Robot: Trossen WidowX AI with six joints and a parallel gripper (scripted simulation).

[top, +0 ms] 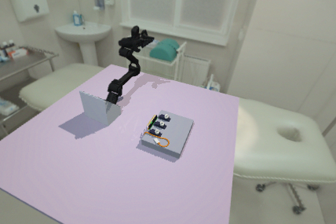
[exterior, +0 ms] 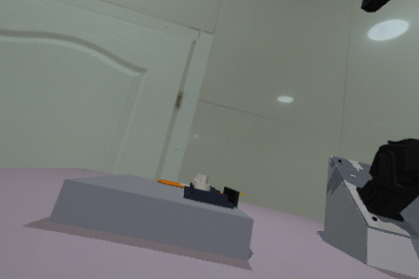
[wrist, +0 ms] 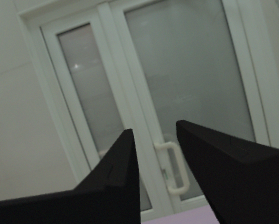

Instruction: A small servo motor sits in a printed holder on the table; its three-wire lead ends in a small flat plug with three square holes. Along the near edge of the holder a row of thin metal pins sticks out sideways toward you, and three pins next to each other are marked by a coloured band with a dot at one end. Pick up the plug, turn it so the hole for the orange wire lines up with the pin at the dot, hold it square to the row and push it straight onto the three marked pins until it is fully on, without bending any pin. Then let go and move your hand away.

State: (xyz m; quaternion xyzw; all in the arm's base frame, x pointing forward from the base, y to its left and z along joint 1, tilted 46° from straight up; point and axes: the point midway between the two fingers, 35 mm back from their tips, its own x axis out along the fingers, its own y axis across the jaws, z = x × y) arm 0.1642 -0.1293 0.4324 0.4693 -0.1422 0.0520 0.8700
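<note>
Now: gripper tip 45 cm above the green band, 22 cm to the left of it and 13 cm short of it. From my gripper tip the other things lie so: grey printed holder: 49 cm below, 28 cm ahead, 18 cm to the right.
</note>
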